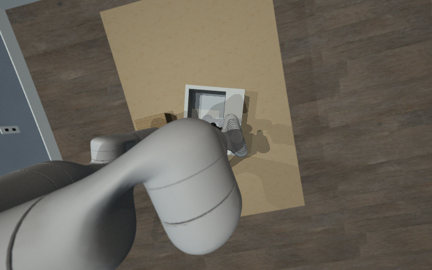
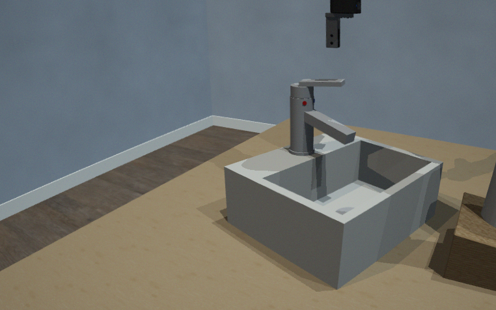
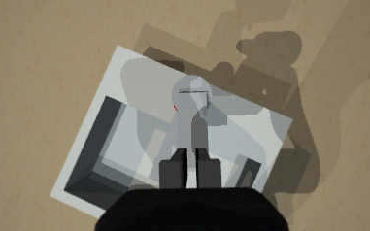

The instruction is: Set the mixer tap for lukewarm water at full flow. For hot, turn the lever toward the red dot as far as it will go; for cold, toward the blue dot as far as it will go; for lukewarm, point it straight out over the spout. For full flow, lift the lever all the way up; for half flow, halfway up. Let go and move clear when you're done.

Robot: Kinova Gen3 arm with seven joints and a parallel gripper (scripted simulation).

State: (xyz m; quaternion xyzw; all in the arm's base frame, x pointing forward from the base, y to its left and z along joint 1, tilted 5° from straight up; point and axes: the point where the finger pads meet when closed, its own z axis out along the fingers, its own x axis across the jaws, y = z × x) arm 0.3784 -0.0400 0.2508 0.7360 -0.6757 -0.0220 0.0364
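The flat lever is 90 mm below my hand and 20 mm ahead of it. The rest, counted from my hand: grey square sink: 320 mm below, 50 mm to the left, 50 mm behind; then grey mixer tap: 130 mm below, 40 mm ahead, 10 mm to the left.
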